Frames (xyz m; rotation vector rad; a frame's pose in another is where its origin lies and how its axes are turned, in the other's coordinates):
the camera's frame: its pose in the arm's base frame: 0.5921 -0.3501 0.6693 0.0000 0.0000 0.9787
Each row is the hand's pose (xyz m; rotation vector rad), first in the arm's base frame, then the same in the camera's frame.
Working: the arm's base frame: its pose in the camera's frame: -0.0399 0.6867 -0.6693 0.0000 0.0000 -0.9787

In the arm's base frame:
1: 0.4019 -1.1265 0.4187 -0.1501 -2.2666 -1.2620
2: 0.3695 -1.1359 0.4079 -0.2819 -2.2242 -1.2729
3: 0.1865 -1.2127 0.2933 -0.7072 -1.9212 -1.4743
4: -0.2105 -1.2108 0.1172 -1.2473 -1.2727 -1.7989
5: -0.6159 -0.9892 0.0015 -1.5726 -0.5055 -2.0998
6: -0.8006 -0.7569 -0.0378 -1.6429 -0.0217 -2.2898
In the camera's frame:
1: -0.7504 -0.2755 -0.2506 -1.3805 -2.2242 -1.6755
2: -0.7763 -0.2538 -0.2614 -1.4937 -2.1127 -1.7014
3: -0.9421 -0.1449 -0.3760 -1.8034 -1.6098 -1.9842
4: -1.1621 0.1856 -0.5521 1.9450 0.6147 2.2461
5: -1.2045 0.6457 -0.6678 1.6965 -0.3058 2.2479
6: -1.1148 0.9286 -0.7071 1.4034 -0.7237 2.1499

